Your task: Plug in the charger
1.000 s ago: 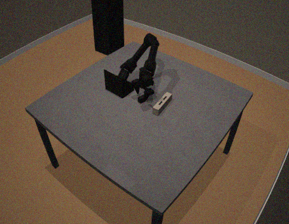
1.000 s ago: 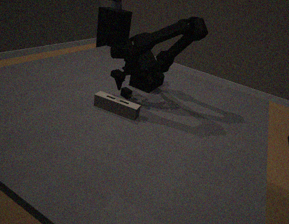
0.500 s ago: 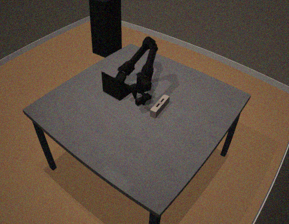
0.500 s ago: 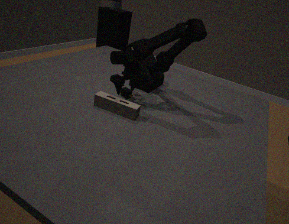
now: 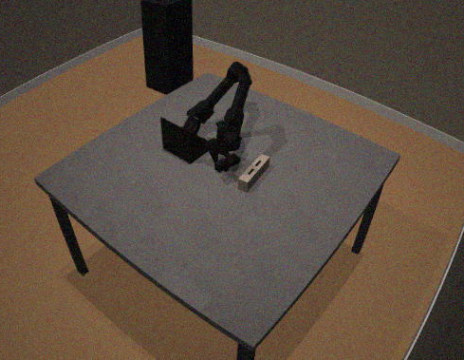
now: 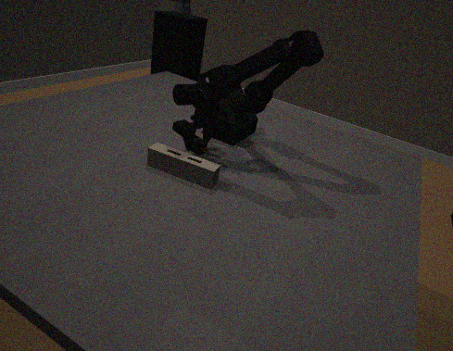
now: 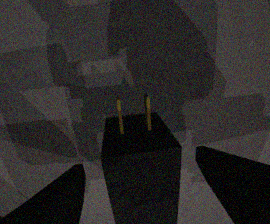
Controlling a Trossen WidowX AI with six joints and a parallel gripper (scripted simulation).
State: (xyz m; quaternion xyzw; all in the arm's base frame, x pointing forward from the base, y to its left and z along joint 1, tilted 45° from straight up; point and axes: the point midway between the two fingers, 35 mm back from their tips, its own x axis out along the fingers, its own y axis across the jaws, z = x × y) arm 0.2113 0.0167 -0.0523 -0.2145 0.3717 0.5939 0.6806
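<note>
My gripper tip is now 2 cm to the right of the dark charger and 1 cm below it.
</note>
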